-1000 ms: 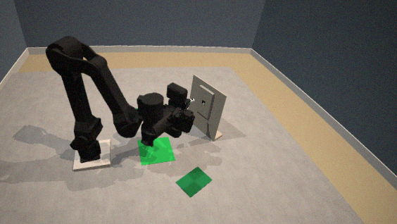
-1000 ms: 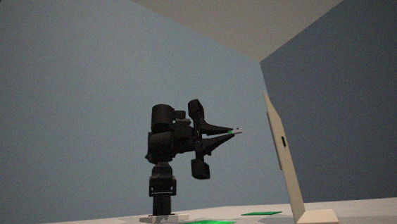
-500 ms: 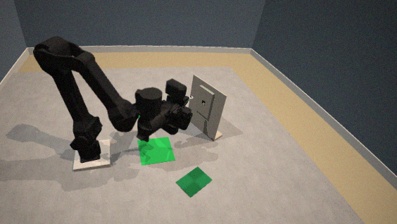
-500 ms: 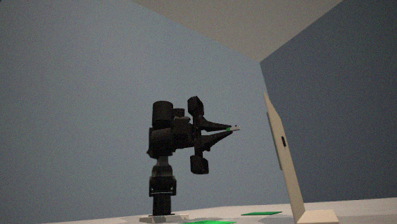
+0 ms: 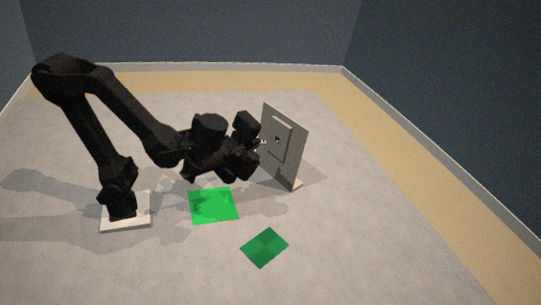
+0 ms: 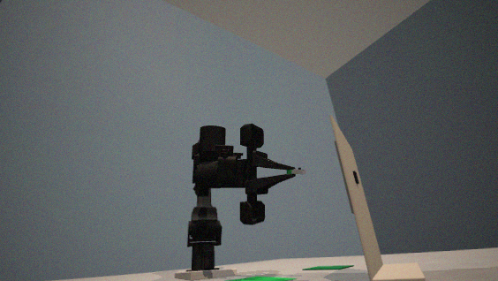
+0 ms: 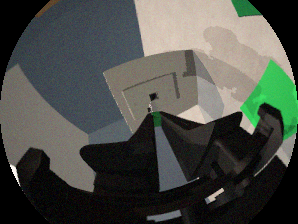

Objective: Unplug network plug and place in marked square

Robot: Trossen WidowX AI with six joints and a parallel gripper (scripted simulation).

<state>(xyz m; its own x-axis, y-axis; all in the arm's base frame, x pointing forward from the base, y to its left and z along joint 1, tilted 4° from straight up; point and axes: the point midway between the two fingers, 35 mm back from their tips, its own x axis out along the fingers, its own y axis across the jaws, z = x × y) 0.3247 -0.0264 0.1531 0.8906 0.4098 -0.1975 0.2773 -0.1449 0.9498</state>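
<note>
The green marked square is 18 cm below my gripper tip, 12 cm behind it and 2 cm to the right of it. Also, from my gripper tip: network plug (1 cm ahead); upright panel (9 cm ahead, 8 cm below, 4 cm to the left).
</note>
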